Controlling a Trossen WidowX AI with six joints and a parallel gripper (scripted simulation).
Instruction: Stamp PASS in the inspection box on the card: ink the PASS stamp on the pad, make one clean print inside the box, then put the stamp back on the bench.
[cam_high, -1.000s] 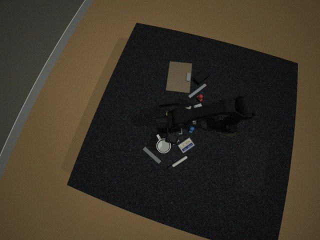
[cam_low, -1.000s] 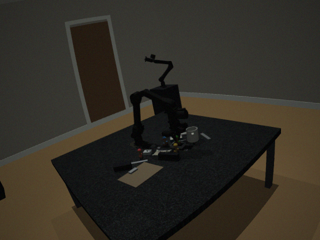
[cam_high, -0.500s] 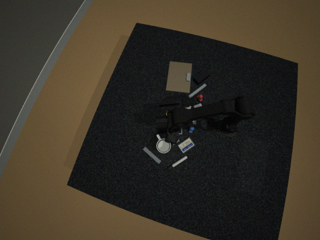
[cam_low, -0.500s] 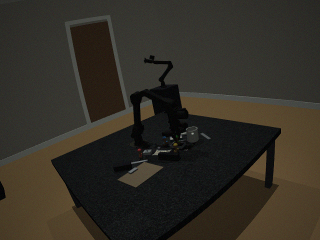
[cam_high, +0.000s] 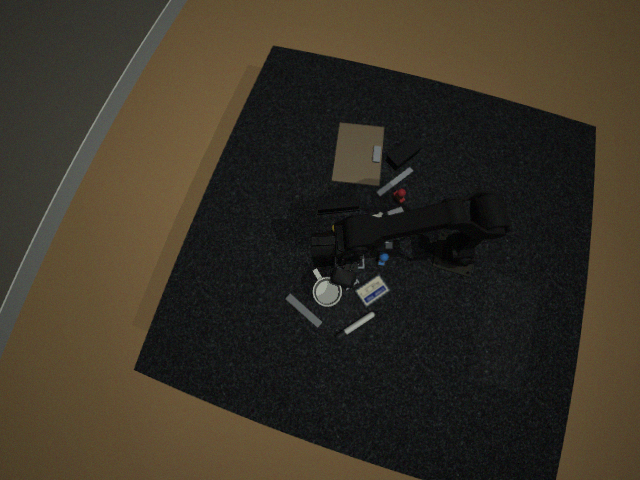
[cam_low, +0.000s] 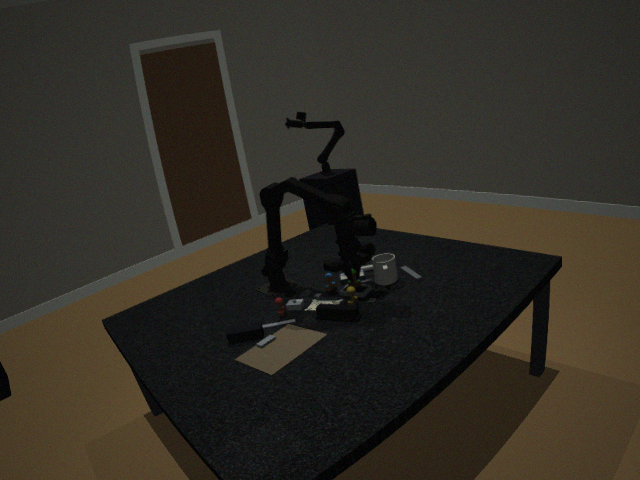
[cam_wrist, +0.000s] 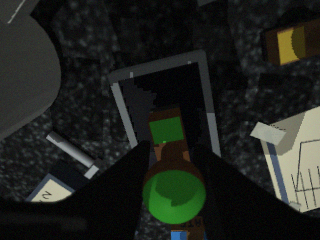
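My gripper tip is 40 mm above the ink pad. Also, from my gripper tip: yellow-knob stamp: 80 mm to the right, 50 mm ahead, 30 mm below; then blue-knob stamp: 100 mm behind, 30 mm below, 20 mm to the right; then PASS stamp: 10 mm below.
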